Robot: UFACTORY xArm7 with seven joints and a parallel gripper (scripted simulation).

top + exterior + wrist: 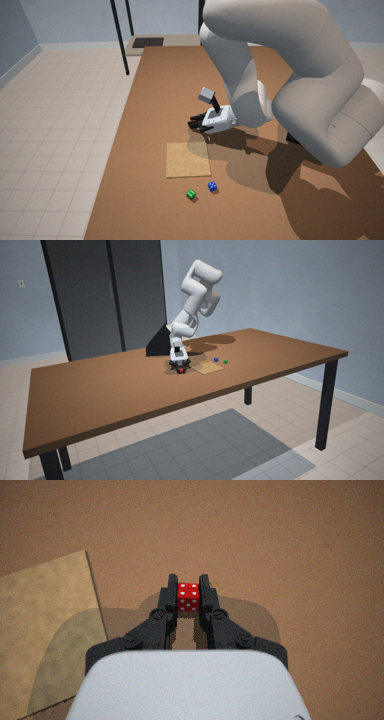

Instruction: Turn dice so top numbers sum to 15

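Now: the red die 1 cm below my hand and 1 cm ahead of it. From my hand the other things lie so: blue die (24 cm to the left, 11 cm behind, 1 cm below); tan mat (16 cm to the left, 2 cm below, 1 cm behind); green die (28 cm to the left, 6 cm behind, 1 cm below).
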